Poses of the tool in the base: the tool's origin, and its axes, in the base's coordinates. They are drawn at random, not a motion.
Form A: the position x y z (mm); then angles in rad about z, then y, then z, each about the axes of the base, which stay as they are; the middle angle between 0 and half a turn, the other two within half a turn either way.
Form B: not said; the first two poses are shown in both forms.
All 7 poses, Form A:
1: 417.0, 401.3, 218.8, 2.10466, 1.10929, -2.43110
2: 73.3, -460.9, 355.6, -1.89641, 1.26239, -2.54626
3: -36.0, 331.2, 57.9, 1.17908, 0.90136, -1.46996
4: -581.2, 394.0, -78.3, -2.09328, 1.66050, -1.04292
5: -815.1, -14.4, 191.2, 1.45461, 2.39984, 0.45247
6: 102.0, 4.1, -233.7, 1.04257, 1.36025, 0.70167
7: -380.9, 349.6, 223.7, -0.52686, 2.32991, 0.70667
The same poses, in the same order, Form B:
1: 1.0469, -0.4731, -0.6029, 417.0, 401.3, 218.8
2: -1.2464, -0.3097, 2.0640, 73.3, -460.9, 355.6
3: 0.8627, 0.3040, -0.1501, -36.0, 331.2, 57.9
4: -1.6742, -0.5202, -2.5622, -581.2, 394.0, -78.3
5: 2.4032, 0.0784, 2.1091, -815.1, -14.4, 191.2
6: 1.3282, 0.5154, 2.1511, 102.0, 4.1, -233.7
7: -2.6543, 0.6778, -1.7332, -380.9, 349.6, 223.7
